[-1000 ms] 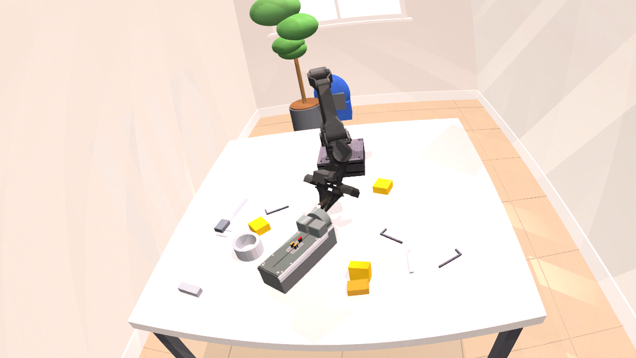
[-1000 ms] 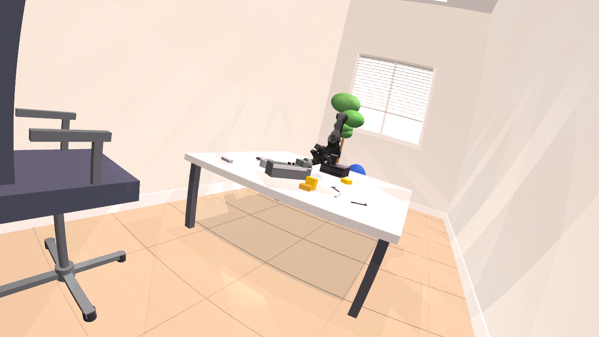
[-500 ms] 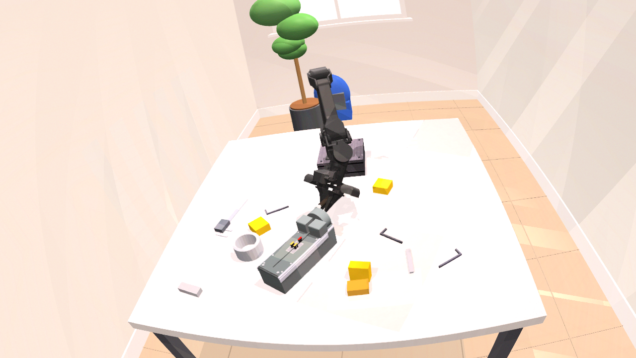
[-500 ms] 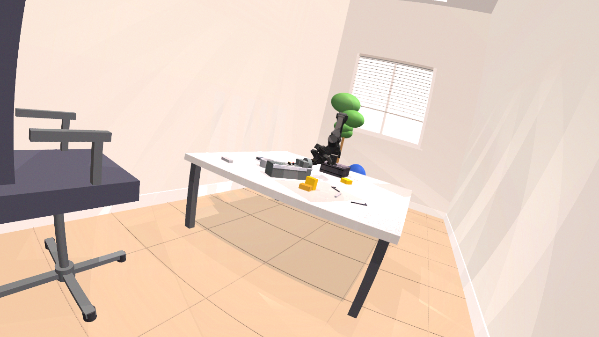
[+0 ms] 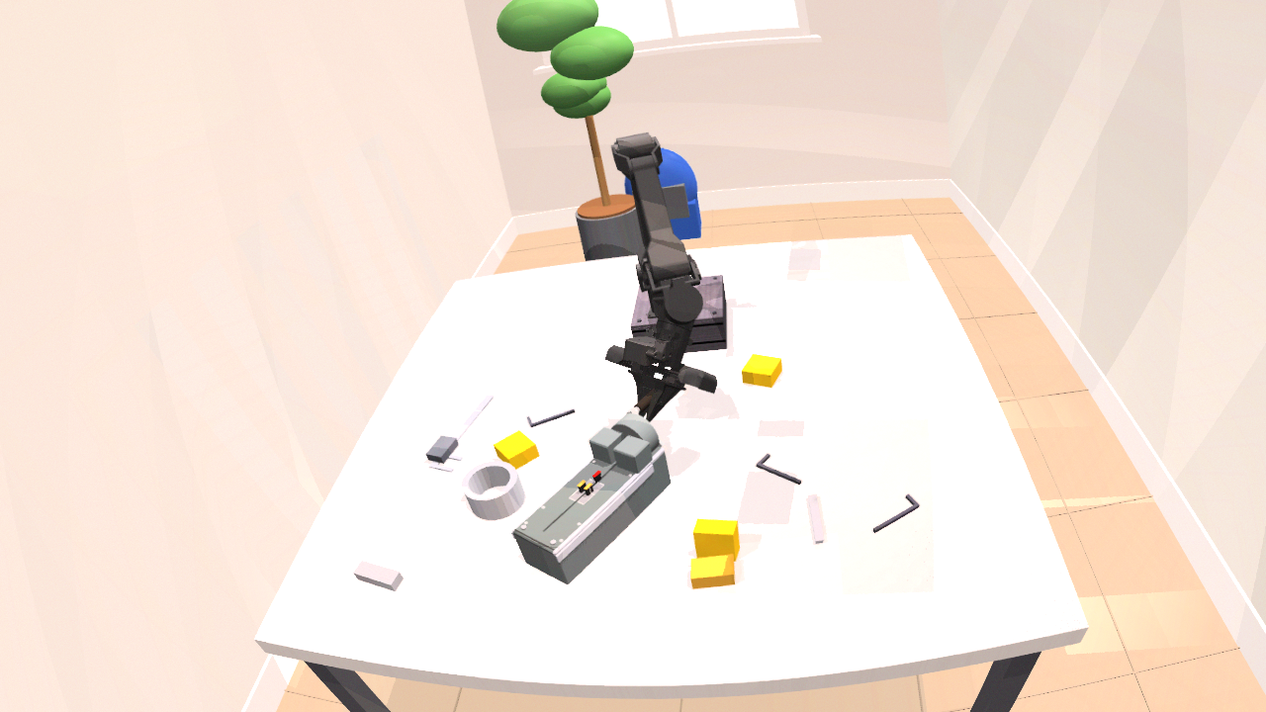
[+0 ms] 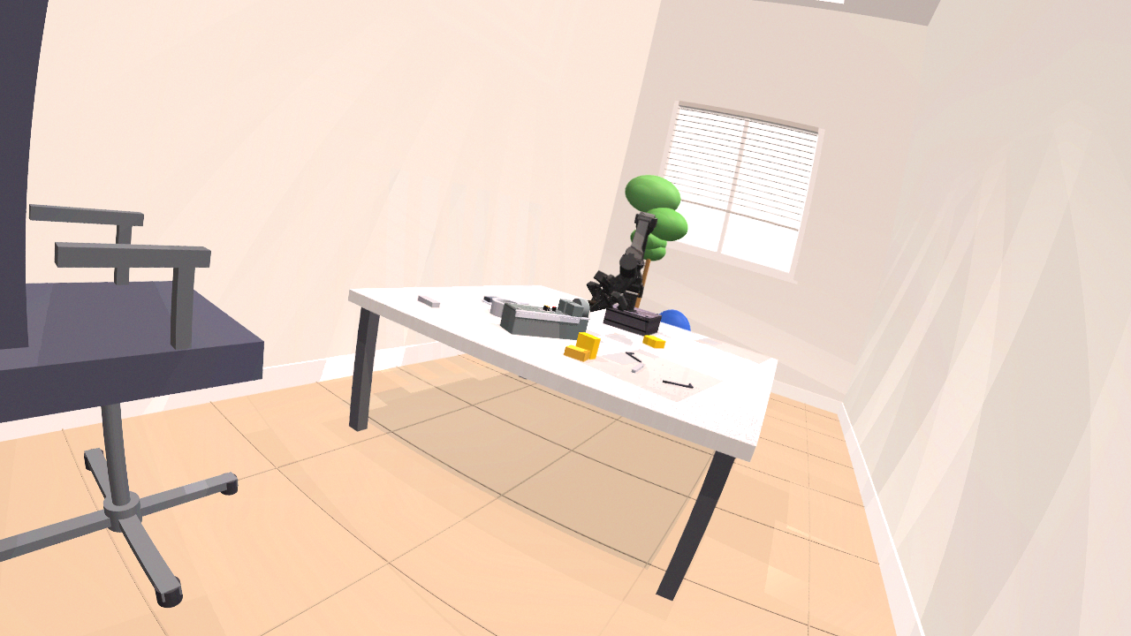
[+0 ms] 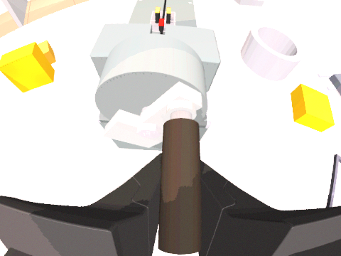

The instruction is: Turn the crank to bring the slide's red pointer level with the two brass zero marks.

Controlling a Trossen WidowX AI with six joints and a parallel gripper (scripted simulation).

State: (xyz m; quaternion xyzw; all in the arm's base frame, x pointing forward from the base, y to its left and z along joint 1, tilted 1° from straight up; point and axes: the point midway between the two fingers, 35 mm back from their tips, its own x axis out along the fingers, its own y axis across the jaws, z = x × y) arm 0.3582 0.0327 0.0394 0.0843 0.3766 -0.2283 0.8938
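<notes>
Right now my gripper tip is 1 cm past the brown crank handle, 1 cm to the right of it and 3 cm below it. Also, from my gripper tip: red pointer (13 cm ahead, 5 cm to the right).
</notes>
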